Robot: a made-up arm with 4 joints.
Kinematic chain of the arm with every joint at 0, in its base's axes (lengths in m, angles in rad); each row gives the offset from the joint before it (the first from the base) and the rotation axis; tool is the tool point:
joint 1: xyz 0 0 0.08 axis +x
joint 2: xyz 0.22 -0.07 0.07 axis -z
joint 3: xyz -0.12 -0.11 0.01 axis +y
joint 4: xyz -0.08 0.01 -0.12 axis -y
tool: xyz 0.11 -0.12 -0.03
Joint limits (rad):
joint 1: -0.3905..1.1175
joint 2: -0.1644..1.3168
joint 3: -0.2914..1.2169
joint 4: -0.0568..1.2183
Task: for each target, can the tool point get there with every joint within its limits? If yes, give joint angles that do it. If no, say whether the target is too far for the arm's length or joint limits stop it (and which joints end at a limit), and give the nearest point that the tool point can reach.
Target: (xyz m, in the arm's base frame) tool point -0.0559 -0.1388 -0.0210
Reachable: yes | joints 0.6094 0.4924 1.0343 0.3790
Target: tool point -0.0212 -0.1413 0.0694
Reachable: yes | joints 0.1181 0.7755 0.3402 0.7166
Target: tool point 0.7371 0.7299 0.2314
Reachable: no: too far | nearest point -0.0575 0.1207 0.1050 | short by 1.009 m
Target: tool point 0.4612 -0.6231 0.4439
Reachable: no: too far | nearest point 0.1953 -0.2764 0.1892 | short by 0.506 m
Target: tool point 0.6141 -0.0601 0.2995
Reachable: no: joint limits stop it (at a limit: joint 1, joint 2, joint 3) | nearest point 0.1990 -0.2787 0.1818 | short by 0.484 m
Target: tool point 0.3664 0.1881 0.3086
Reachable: no: joint limits stop it (at a limit: joint 1, joint 2, joint 3, joint 4) | nearest point -0.0307 0.0505 0.1496 | short by 0.449 m
